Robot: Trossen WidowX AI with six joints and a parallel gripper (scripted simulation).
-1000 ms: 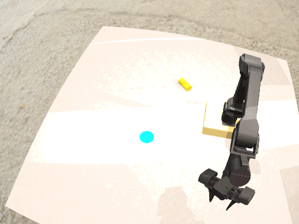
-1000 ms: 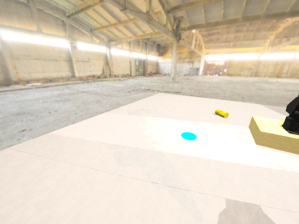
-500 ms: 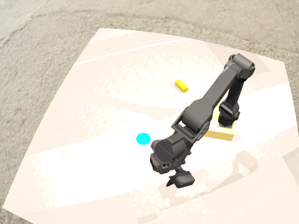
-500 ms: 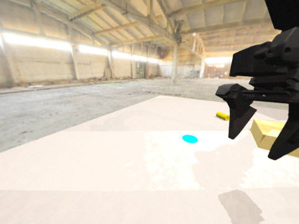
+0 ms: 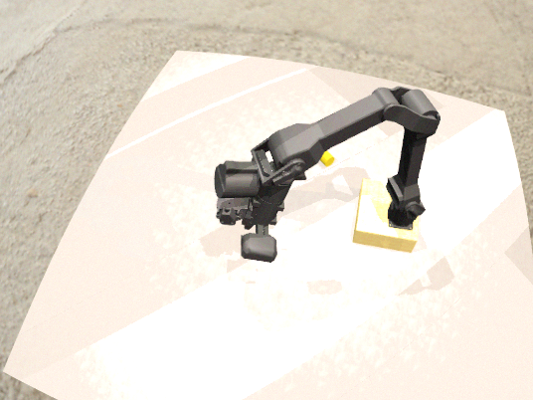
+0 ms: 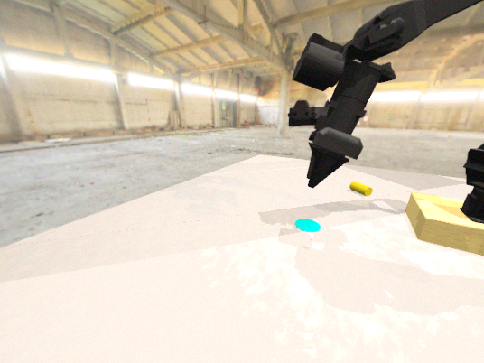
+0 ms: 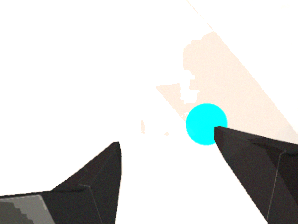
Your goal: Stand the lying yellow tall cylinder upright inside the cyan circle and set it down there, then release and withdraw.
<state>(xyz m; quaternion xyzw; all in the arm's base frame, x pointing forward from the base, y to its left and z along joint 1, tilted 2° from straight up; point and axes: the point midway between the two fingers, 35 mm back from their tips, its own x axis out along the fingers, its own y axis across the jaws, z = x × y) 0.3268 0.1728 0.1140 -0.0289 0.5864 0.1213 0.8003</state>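
My gripper tip is 380 mm to the left of the yellow tall cylinder, 120 mm past it and 120 mm above it. Also, from my gripper tip: cyan circle 130 mm below, 70 mm to the right.
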